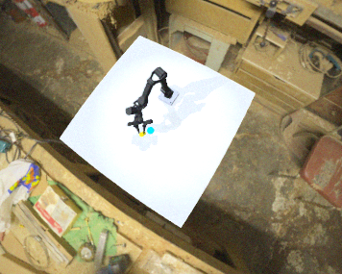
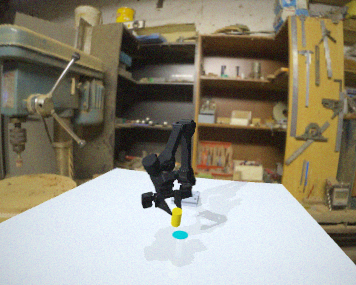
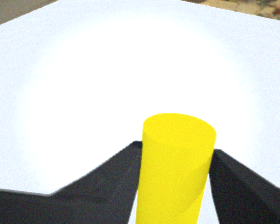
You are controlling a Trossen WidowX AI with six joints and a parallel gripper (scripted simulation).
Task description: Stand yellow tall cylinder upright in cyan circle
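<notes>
My gripper tip is now 70 mm past the cyan circle, 20 mm to the right of it and 130 mm above it. Also, from my gripper tip: yellow tall cylinder: 10 mm behind, 20 mm below.
</notes>
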